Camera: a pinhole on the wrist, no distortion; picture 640 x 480 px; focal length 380.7 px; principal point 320.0 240.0 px. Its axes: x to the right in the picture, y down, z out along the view. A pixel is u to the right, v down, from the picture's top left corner.
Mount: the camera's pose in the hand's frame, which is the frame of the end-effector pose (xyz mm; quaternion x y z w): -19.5 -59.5 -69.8 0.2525 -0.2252 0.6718 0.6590
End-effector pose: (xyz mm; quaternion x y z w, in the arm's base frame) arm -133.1 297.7 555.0 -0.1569 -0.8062 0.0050 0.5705
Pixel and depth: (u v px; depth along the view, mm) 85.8 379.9 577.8
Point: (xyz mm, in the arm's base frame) -390.1 -401.2 444.0
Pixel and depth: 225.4 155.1 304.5
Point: -333.8 39.2 629.3
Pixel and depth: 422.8 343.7 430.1
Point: -471.1 90.5 373.7
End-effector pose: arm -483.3 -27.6 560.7 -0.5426 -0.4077 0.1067 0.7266
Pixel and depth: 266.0 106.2 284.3
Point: -586.2 8.2 849.2
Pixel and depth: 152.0 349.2 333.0
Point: -727.5 -170.3 859.6
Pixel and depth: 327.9 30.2 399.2
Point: -597.1 151.6 945.6
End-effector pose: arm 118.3 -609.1 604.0 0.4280 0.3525 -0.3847 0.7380
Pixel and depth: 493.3 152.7 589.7
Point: 93.4 -1219.5 617.5
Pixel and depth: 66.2 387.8 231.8
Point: -210.0 -705.8 574.7
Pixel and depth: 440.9 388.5 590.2
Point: -144.7 -1111.2 885.3
